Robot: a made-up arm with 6 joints.
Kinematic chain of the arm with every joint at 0, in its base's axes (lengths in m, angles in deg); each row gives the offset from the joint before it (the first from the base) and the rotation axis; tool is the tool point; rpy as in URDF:
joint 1: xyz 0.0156 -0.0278 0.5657 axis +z
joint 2: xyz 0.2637 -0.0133 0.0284 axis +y
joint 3: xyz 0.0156 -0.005 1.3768 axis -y
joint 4: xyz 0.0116 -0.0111 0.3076 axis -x
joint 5: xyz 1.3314 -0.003 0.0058 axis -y
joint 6: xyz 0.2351 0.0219 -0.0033 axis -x
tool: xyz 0.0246 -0.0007 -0.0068 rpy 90 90 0
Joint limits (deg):
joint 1: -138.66..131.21
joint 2: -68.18..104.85
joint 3: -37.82..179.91
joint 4: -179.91..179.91
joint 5: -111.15..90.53
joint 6: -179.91..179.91
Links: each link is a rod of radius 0.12 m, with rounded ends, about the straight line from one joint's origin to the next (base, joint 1, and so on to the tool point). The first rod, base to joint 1, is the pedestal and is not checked.
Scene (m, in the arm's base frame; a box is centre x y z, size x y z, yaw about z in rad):
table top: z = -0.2
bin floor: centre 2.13 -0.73 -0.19 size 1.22 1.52 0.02 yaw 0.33
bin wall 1: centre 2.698 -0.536 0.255 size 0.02 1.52 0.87 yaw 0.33
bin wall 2: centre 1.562 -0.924 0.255 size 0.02 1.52 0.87 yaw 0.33
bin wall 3: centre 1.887 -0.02 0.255 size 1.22 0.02 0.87 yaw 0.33
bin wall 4: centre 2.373 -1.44 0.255 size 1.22 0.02 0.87 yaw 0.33
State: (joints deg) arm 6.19 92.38 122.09 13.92 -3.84 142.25
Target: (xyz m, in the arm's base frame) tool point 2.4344 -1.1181 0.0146
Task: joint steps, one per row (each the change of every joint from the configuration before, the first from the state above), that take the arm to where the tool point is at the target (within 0.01 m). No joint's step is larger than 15 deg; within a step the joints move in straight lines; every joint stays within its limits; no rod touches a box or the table.
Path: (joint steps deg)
1: 0.92 -13.99 -8.85 -0.01 0.17 3.44
2: 0.91 -14.00 -8.85 0.00 0.17 3.44
3: 0.92 -13.99 -8.84 -0.01 0.18 3.44
4: -5.34 -1.06 -13.14 -0.10 -6.88 -1.81
5: -5.33 -1.06 -13.14 -0.09 -6.89 -1.80
6: -5.34 -1.06 -13.13 -0.10 -6.88 -1.81
7: -5.34 -1.05 -13.14 -0.10 -6.88 -1.80
8: -5.33 -1.06 -13.14 -0.10 -6.88 -1.81
9: -5.34 -1.06 -13.13 -0.10 -6.88 -1.80
10: -0.03 11.93 0.67 0.07 2.03 0.03
11: -0.03 11.92 0.68 0.07 2.04 0.02

